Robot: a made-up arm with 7 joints. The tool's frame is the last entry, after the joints.
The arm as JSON. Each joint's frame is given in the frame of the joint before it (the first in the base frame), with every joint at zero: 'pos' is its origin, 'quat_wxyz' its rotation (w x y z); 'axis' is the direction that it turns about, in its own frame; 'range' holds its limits. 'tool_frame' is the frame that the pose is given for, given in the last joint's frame.
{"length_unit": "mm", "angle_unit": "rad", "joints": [
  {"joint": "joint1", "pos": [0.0, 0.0, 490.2], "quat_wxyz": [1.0, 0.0, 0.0, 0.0], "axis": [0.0, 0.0, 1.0], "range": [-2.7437, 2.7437]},
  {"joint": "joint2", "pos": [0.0, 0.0, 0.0], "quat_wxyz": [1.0, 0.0, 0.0, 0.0], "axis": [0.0, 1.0, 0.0], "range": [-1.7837, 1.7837]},
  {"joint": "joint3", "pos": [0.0, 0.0, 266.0], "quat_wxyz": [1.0, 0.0, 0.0, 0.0], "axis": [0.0, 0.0, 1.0], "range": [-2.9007, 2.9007]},
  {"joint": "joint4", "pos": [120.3, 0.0, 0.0], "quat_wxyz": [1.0, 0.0, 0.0, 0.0], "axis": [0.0, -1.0, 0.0], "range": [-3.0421, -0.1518]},
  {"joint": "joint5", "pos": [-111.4, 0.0, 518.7], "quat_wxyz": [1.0, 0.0, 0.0, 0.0], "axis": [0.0, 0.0, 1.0], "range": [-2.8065, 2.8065]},
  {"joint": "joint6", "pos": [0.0, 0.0, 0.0], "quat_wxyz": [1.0, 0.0, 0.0, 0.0], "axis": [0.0, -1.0, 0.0], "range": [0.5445, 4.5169]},
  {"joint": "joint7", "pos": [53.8, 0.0, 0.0], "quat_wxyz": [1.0, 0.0, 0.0, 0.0], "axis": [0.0, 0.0, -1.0], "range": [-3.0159, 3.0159]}
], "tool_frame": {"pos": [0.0, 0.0, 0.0], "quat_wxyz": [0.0, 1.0, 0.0, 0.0]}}
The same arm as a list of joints. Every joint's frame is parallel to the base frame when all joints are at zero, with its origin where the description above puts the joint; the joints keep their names.
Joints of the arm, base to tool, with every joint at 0 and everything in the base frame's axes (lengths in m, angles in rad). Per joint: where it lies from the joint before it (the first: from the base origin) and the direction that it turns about. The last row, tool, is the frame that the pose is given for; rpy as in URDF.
joint1: origin 0 0 0.4902 axis 0 0 1
joint2: origin 0 0 0 axis 0 1 0
joint3: origin 0 0 0.266 axis 0 0 1
joint4: origin 0.1203 0 0 axis 0 -1 0
joint5: origin -0.1114 0 0.5187 axis 0 0 1
joint6: origin 0 0 0 axis 0 -1 0
joint7: origin 0.0538 0 0 axis 0 0 -1
tool: origin 0 0 0 rpy 3.1416 0 0
Joint limits (rad, base to tool): -2.7437..2.7437 -1.7837..1.7837 -2.9007..2.9007 -3.0421..-0.1518 -2.8065..2.8065 0.5445..4.5169 -3.0159..3.0159

